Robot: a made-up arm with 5 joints.
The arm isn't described. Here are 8 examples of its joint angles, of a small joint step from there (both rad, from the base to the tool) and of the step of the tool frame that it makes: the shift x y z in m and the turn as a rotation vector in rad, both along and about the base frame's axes.
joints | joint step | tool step
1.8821 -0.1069 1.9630 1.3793 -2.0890 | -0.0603 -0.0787 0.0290 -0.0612 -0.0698 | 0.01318 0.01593 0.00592 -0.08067 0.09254 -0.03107
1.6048 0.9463 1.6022 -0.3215 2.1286 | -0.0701 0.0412 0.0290 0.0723 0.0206 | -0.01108 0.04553 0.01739 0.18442 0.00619 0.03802
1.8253 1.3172 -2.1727 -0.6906 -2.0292 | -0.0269 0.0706 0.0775 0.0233 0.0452 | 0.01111 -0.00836 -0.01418 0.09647 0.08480 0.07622
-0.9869 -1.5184 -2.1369 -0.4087 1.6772 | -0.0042 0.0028 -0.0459 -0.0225 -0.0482 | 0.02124 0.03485 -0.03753 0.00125 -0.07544 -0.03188
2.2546 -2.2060 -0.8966 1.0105 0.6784 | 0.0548 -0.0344 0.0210 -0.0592 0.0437 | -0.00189 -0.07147 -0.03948 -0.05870 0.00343 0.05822
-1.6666 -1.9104 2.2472 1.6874 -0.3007 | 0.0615 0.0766 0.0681 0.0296 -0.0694 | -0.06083 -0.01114 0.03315 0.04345 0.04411 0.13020
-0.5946 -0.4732 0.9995 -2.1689 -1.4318 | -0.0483 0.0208 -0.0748 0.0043 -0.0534 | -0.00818 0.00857 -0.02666 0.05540 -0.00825 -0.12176
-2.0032 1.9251 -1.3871 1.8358 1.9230 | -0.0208 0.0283 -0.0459 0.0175 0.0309 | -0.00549 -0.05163 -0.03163 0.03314 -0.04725 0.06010
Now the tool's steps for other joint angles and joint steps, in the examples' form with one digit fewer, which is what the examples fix.
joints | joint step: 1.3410 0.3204 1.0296 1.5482 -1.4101 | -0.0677 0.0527 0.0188 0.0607 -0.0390
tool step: -0.0141 0.0183 0.0188 0.1725 0.0296 0.0586
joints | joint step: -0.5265 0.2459 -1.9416 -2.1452 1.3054 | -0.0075 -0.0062 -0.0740 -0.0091 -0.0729
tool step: 0.0481 0.0428 0.0659 0.0255 0.1179 -0.0736
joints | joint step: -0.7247 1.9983 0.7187 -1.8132 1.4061 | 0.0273 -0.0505 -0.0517 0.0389 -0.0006
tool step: -0.0382 0.0143 -0.0715 -0.0530 0.0500 0.0336
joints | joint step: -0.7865 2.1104 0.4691 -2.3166 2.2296 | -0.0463 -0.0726 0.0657 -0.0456 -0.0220
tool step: 0.0376 -0.0302 -0.0164 -0.0616 -0.0443 -0.0399
